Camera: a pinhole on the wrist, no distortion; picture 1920 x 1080 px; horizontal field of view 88.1 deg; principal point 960.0 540.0 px. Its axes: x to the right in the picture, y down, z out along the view. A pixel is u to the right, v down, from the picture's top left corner.
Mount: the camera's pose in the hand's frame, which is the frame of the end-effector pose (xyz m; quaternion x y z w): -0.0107 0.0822 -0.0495 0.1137 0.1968 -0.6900 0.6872
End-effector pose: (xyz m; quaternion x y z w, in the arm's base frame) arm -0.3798 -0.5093 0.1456 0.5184 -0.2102 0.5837 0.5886
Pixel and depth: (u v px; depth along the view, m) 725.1 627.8 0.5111
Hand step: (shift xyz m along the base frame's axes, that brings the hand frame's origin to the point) 0.2086 -0.3388 0.2425
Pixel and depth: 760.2 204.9 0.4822
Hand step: 0.1683 -0.4242 0.0534
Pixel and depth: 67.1 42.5 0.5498
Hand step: -0.0627 -0.7478 0.1853
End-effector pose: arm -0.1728 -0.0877 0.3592 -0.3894 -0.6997 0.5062 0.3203
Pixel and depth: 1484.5 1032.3 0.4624
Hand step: -0.3994 0.0595 0.2655
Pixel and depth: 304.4 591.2 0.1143
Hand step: -0.0539 -0.0111 -0.1207
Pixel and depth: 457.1 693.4 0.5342
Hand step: -0.4980 -0.1057 -0.2395
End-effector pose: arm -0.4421 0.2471 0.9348 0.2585 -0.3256 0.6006 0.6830
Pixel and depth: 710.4 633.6 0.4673
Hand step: -0.0393 -0.2517 0.3394
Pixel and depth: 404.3 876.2 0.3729
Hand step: -0.1502 -0.1445 0.3543
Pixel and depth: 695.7 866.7 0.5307
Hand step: -0.0344 -0.2010 0.4775
